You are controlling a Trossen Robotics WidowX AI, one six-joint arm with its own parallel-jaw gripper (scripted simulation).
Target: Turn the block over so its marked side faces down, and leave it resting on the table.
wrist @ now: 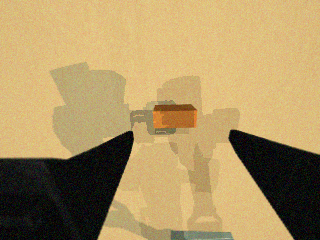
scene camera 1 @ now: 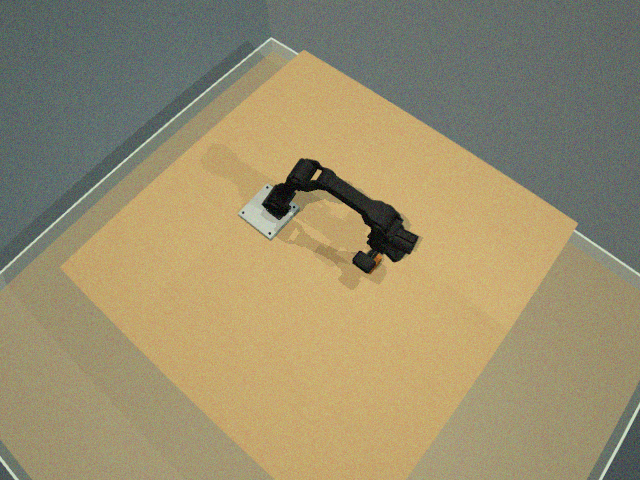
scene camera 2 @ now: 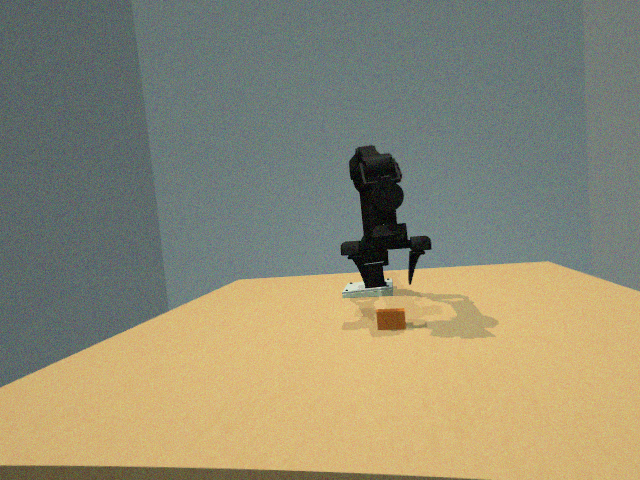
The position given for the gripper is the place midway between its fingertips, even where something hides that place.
Note:
The gripper (scene camera 2: 388,285) is open, holding nothing. Further things: an orange block (wrist: 180,115).
The gripper shows as well in the wrist view (wrist: 180,134) and in scene camera 1 (scene camera 1: 376,255).

